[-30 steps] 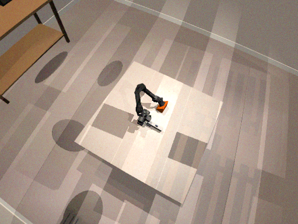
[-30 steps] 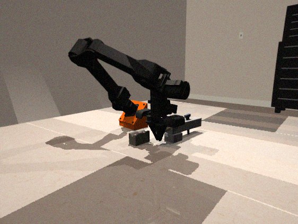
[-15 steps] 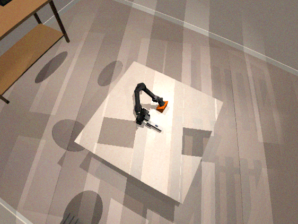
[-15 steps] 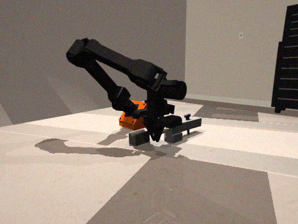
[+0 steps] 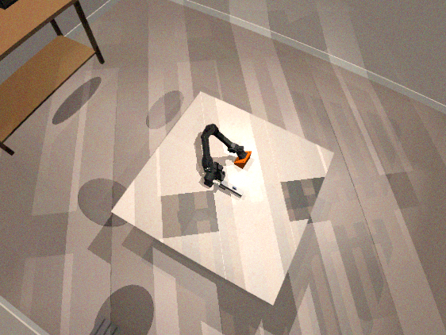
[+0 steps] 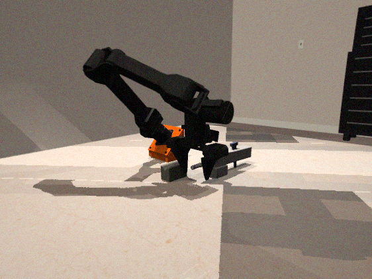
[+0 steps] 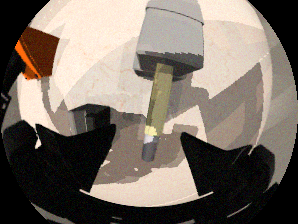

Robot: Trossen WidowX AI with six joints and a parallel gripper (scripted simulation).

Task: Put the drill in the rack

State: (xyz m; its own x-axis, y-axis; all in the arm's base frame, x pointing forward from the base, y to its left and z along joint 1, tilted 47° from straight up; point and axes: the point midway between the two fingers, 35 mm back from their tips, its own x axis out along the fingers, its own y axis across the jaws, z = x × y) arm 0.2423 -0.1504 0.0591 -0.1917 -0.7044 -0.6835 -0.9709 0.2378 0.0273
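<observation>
Right now my gripper tip is 5 cm to the right of the drill, 3 cm below it and 1 cm short of it. Also, from my gripper tip: dark key 17 cm to the left, 3 cm ahead, 3 cm above; then grey rack 8 cm behind.
</observation>
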